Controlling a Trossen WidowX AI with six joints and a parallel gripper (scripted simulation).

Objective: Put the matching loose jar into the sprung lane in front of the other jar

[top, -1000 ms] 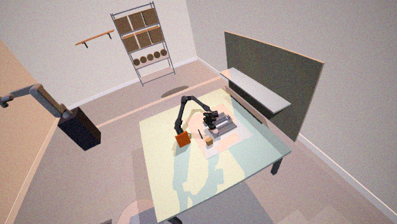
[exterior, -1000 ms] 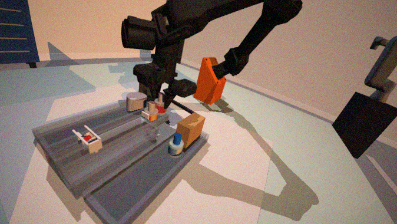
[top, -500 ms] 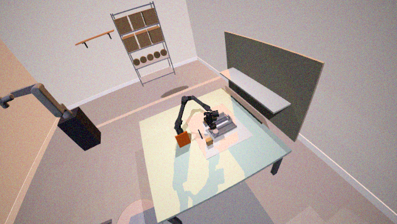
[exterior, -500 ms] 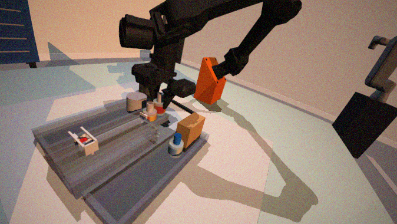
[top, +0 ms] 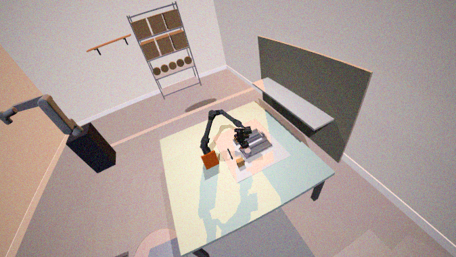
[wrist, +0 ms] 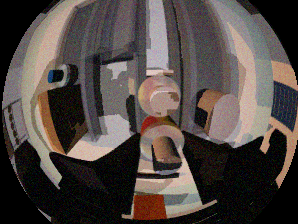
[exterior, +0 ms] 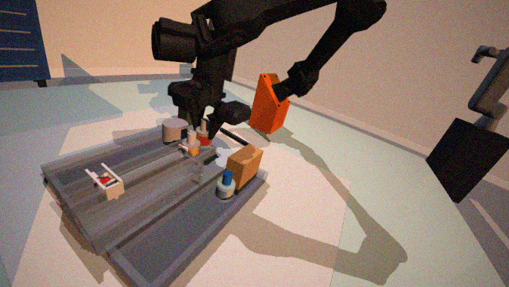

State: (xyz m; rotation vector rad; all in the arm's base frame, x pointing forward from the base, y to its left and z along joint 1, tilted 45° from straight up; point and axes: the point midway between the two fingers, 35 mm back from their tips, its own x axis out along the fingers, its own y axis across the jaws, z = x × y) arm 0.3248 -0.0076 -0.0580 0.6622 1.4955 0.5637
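Now: gripper tip 8 cm to the left of the tan cylinder, 2 cm above it and 1 cm short of it. Round my gripper tip: cream pusher frame 15 cm ahead, 2 cm to the left; blue-capped jar 12 cm to the left, 8 cm ahead, 2 cm below; black pen 13 cm behind, 4 cm below, 3 cm to the left.
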